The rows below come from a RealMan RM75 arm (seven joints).
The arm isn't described. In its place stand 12 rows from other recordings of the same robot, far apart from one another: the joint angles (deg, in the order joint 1, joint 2, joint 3, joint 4, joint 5, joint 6, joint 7), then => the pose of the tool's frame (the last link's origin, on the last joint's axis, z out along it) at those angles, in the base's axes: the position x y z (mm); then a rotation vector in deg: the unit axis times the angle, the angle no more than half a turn.
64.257, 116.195, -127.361, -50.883, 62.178, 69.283, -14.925 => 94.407, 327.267, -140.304, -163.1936, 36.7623, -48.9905
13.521, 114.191, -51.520, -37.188, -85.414, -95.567, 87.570 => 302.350, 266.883, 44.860, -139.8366, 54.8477, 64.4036
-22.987, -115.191, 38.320, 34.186, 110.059, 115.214, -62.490 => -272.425, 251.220, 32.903, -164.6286, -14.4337, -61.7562
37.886, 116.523, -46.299, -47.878, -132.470, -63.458, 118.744 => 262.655, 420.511, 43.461, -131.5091, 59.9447, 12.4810
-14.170, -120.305, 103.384, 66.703, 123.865, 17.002, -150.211 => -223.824, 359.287, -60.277, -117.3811, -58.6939, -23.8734
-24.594, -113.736, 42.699, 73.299, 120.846, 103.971, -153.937 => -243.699, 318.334, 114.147, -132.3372, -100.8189, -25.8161
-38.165, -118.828, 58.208, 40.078, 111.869, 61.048, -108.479 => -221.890, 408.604, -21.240, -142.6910, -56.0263, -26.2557
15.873, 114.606, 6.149, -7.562, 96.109, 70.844, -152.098 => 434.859, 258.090, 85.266, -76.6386, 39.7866, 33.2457
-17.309, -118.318, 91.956, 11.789, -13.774, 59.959, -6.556 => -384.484, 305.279, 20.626, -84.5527, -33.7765, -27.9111
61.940, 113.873, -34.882, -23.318, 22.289, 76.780, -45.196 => 191.888, 424.794, -19.196, -147.3466, 82.2047, -9.8057
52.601, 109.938, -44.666, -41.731, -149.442, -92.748, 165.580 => 210.232, 410.099, 53.666, -121.8831, 113.5099, -7.6706
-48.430, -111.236, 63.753, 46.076, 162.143, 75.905, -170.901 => -251.689, 426.268, 50.460, -109.2951, -88.6398, 25.1973
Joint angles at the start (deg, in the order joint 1, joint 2, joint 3, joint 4, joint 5, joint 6, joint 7):
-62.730, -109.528, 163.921, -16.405, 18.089, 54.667, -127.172
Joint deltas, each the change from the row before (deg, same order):
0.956, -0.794, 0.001, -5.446, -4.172, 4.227, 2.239
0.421, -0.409, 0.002, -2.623, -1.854, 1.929, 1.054
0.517, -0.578, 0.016, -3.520, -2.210, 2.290, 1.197
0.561, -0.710, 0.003, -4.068, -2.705, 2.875, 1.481
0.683, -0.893, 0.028, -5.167, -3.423, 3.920, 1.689
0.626, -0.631, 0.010, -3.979, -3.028, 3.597, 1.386
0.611, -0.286, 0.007, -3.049, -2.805, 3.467, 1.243
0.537, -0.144, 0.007, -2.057, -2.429, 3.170, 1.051
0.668, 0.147, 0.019, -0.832, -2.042, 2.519, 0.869
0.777, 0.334, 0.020, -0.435, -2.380, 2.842, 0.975
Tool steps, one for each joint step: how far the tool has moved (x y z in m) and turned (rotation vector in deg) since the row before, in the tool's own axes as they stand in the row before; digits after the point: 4 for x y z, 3 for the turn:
-0.0025, -0.0102, -0.0110, -1.073, 1.824, -2.065
-0.0007, -0.0045, -0.0057, -0.392, 0.990, -0.731
-0.0005, -0.0061, -0.0079, -0.170, 1.409, -0.853
-0.0002, -0.0053, -0.0094, -0.497, 1.766, -0.709
0.0002, -0.0050, -0.0129, -0.825, 2.329, -0.649
0.0004, -0.0021, -0.0110, -1.213, 2.009, -0.283
0.0011, -0.0005, -0.0102, -1.546, 1.821, 0.031
0.0008, 0.0016, -0.0076, -1.905, 1.391, 0.230
-0.0004, 0.0014, -0.0054, -1.942, 0.993, 0.158
0.0000, 0.0024, -0.0055, -2.514, 1.142, 0.275

